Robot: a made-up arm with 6 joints.
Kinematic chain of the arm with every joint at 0, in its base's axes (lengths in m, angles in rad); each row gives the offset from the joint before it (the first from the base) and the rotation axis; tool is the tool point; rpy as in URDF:
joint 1: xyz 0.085 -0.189 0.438 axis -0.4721 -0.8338 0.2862
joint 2: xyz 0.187 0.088 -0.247 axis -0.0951 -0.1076 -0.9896
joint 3: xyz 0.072 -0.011 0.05 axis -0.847 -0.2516 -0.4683
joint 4: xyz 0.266 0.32 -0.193 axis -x
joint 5: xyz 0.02 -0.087 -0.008 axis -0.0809 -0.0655 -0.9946
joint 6: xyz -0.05 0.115 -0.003 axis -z
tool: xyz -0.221 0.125 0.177 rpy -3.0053 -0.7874 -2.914
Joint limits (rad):
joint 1: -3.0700..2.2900
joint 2: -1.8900..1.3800
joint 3: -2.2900..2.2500
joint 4: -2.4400..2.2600
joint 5: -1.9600..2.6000
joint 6: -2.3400..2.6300
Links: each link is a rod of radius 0.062 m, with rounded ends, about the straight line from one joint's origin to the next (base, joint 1, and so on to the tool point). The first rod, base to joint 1, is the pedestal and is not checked.
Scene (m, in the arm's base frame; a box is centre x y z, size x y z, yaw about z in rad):
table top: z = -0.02
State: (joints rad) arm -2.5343 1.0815 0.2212 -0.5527 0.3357 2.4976
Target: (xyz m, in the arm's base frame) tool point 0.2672 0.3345 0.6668
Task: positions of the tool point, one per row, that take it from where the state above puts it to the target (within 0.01 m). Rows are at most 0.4 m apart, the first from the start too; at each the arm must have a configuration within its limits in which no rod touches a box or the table.
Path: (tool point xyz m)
1: -0.4612 0.3011 0.1060
2: -0.3095 0.5084 0.0855
3: -0.0727 0.6789 0.1367
4: 0.2201 0.7450 0.2807
5: 0.4888 0.6523 0.5096
6: 0.4306 0.6140 0.3636
7: 0.4856 0.4817 0.3232
8: 0.5185 0.3534 0.4609
9: 0.3940 0.2910 0.6658
10: 0.1249 0.2685 0.7538
11: -0.1373 0.2180 0.6536
12: 0.0624 0.2962 0.7044
13: 0.2672 0.3345 0.6668

